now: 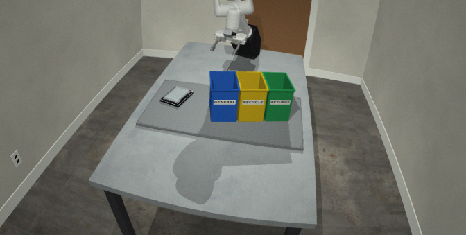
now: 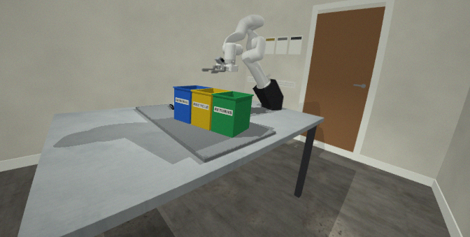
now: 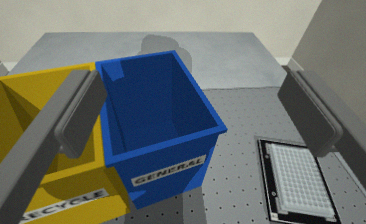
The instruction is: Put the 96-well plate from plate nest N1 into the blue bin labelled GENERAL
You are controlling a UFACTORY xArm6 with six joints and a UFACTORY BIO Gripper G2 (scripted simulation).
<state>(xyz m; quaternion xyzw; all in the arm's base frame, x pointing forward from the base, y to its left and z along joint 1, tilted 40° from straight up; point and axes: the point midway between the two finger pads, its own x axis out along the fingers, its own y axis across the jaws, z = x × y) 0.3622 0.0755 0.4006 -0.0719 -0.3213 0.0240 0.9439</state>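
The clear 96-well plate is 26 cm below my hand, 22 cm to the right of it and 8 cm ahead of it. The rest, counted from my hand: yellow recycle bin 19 cm below, 17 cm to the left, 7 cm ahead; then green returns bin 29 cm to the left, 19 cm below, 2 cm ahead; then blue general bin 19 cm below, 12 cm ahead, 5 cm to the left.
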